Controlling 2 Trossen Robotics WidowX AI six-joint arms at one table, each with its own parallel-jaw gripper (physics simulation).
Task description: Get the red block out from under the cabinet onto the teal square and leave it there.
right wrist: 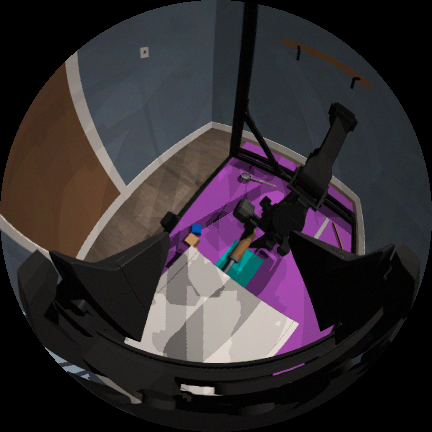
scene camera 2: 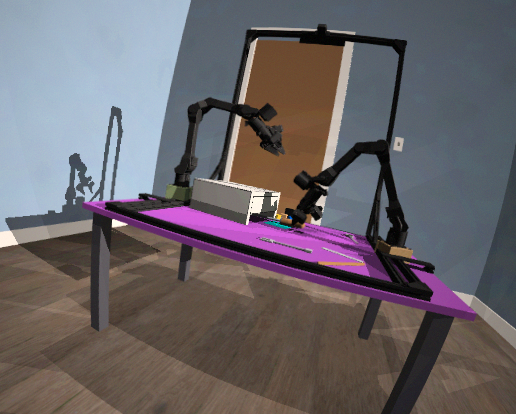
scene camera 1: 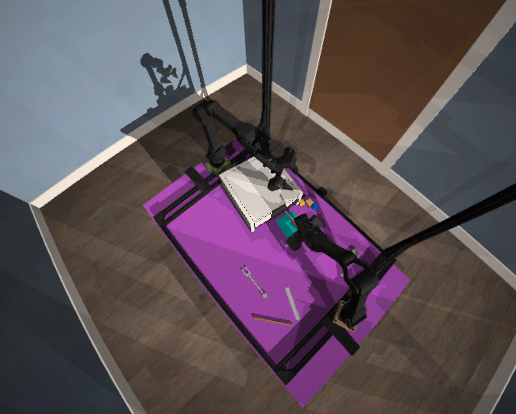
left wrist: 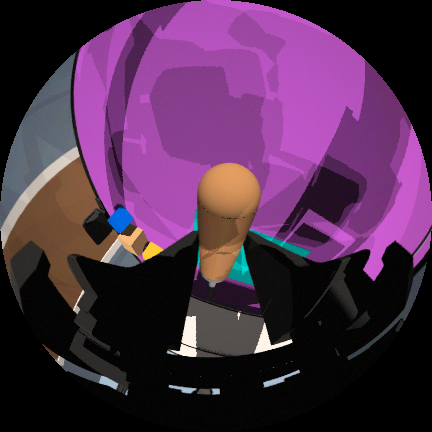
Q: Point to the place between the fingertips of the left gripper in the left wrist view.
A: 220, 236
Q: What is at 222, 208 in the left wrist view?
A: A wooden-handled screwdriver.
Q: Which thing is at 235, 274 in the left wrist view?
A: A teal square.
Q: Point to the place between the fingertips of the right gripper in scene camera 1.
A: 295, 180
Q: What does the left gripper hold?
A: A wooden-handled screwdriver.
